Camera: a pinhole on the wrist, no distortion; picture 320 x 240 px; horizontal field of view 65.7 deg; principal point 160.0 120.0 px. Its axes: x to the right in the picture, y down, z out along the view. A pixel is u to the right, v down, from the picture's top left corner.
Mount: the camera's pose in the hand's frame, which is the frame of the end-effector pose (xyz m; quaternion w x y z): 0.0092 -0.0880 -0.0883 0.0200 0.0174 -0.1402 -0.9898
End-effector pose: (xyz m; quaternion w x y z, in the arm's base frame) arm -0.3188 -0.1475 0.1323 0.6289 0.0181 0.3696 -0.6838
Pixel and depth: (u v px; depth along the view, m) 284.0 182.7 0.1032
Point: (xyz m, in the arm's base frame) -0.3778 -0.1232 0.2085
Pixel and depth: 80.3 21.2 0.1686
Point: -0.2829 -0.2216 0.1343
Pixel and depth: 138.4 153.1 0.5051
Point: -0.1524 -0.3982 0.4229
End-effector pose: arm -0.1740 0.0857 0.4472 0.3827 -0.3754 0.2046 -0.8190
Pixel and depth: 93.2 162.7 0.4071
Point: 0.0144 0.0118 0.7251
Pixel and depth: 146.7 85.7 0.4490
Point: 0.1180 -0.0006 0.5998
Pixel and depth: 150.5 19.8 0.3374
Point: 0.0420 -0.0121 0.4894
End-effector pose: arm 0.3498 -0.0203 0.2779 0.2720 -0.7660 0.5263 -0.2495
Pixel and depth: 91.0 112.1 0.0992
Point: 0.4026 -0.0333 0.3143
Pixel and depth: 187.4 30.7 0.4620
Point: 0.4017 0.0305 -0.0863
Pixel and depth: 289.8 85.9 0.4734
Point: 0.4308 0.2486 -0.0593
